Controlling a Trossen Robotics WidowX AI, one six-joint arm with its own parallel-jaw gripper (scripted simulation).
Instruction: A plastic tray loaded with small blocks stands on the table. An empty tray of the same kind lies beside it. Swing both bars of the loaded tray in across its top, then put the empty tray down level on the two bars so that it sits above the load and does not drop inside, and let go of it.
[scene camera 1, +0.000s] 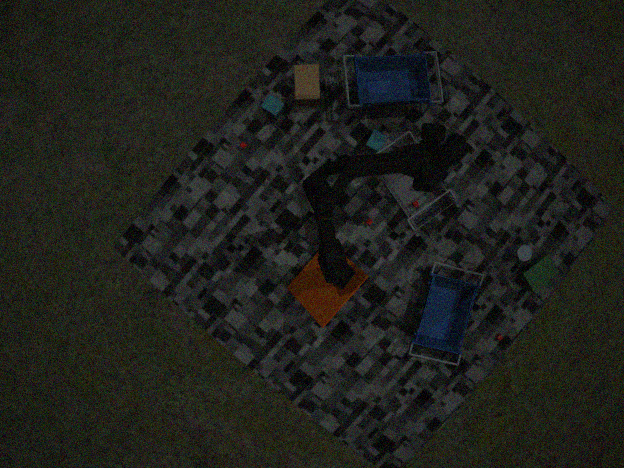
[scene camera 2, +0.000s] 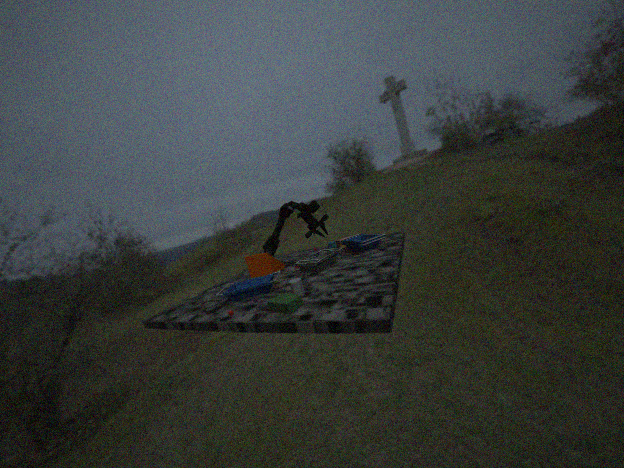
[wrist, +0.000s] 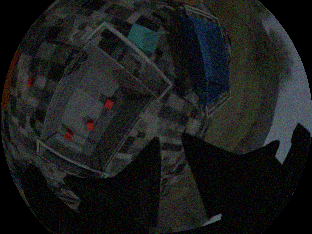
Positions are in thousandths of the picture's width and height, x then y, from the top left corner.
Labels:
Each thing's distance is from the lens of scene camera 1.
tan block (scene camera 1: 493, 178): 1.25 m
blue tray (scene camera 1: 719, 651): 1.31 m

